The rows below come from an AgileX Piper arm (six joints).
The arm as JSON. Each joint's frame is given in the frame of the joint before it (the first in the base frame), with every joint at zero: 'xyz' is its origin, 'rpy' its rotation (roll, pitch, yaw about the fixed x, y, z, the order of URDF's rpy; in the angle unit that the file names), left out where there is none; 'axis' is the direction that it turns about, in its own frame. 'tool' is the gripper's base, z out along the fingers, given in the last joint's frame.
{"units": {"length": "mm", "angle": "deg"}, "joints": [
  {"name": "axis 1", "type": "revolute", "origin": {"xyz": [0.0, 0.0, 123.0], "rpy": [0.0, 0.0, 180.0]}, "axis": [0.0, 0.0, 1.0]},
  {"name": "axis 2", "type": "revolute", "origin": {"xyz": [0.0, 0.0, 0.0], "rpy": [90.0, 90.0, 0.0]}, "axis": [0.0, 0.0, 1.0]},
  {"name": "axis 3", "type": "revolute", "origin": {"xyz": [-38.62, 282.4, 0.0], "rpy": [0.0, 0.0, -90.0]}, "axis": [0.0, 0.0, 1.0]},
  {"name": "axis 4", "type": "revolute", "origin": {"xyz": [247.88, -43.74, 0.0], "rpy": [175.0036, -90.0, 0.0]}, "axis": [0.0, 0.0, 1.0]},
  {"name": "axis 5", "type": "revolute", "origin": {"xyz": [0.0, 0.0, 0.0], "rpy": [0.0, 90.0, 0.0]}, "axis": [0.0, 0.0, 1.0]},
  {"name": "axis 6", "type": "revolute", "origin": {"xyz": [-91.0, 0.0, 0.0], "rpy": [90.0, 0.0, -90.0]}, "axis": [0.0, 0.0, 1.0]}
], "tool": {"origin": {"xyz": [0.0, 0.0, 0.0]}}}
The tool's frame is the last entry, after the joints.
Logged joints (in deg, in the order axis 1, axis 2, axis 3, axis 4, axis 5, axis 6), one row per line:
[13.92 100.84 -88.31 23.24 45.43 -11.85]
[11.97 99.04 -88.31 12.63 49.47 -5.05]
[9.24 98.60 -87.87 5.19 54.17 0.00]
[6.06 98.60 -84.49 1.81 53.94 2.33]
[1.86 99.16 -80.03 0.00 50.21 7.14]
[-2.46 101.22 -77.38 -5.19 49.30 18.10]
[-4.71 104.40 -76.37 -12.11 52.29 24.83]
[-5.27 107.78 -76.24 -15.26 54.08 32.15]
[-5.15 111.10 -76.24 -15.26 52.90 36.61]
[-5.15 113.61 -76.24 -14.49 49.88 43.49]
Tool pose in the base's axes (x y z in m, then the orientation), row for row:
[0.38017 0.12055 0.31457 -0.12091 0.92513 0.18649 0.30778]
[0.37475 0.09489 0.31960 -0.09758 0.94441 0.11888 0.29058]
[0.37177 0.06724 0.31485 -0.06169 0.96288 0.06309 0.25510]
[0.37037 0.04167 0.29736 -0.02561 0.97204 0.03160 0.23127]
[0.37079 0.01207 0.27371 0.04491 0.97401 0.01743 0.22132]
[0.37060 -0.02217 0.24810 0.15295 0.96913 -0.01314 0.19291]
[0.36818 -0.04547 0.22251 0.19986 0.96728 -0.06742 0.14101]
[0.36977 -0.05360 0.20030 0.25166 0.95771 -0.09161 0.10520]
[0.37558 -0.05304 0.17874 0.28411 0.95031 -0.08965 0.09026]
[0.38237 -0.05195 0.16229 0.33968 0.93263 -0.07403 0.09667]
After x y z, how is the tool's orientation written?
As a quaternion, x y z w.
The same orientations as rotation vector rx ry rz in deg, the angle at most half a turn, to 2 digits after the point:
[-18.32 140.16 28.25]
[-14.91 144.31 18.17]
[-9.60 149.81 9.82]
[-4.03 153.12 4.98]
[7.11 154.24 2.76]
[24.59 155.81 -2.11]
[33.06 160.03 -11.15]
[42.50 161.72 -15.47]
[48.39 161.87 -15.27]
[57.64 158.27 -12.56]

